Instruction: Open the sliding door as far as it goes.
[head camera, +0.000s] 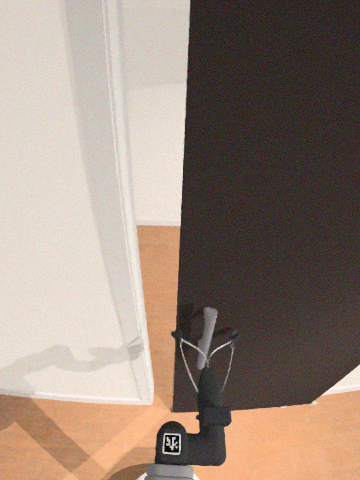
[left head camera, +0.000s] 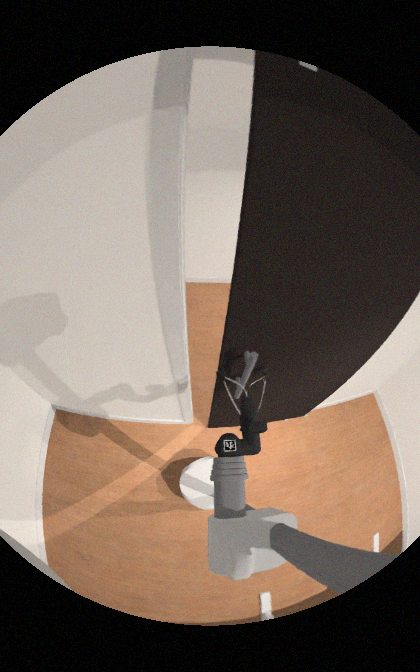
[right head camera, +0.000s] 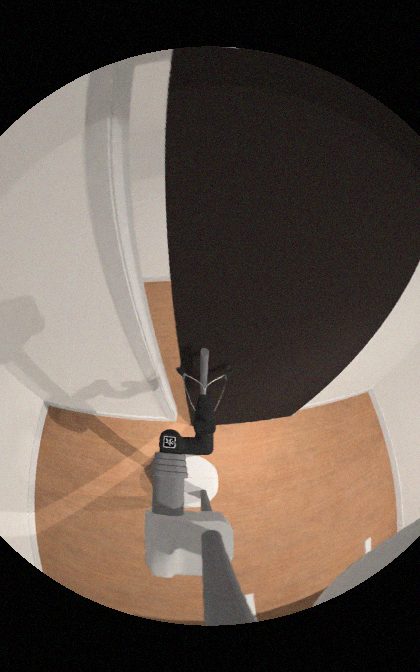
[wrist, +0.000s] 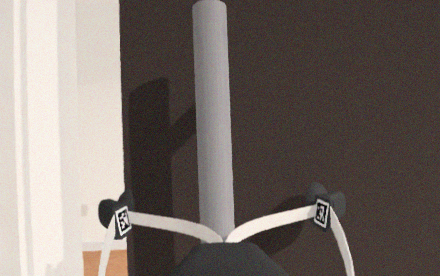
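Note:
The dark brown sliding door stands partly open, with a narrow gap between its left edge and the white door frame. A grey upright bar handle is fixed near the door's left edge. My gripper is open, one fingertip on each side of the handle's line. In the wrist view the handle rises from behind the gripper body, between the spread fingers. Whether anything touches the handle cannot be told. The handle's lower end is hidden in the wrist view.
The white wall with its frame edge stands left of the gap. Through the gap show wooden floor and a pale wall. A round white object is beneath the arm on the floor.

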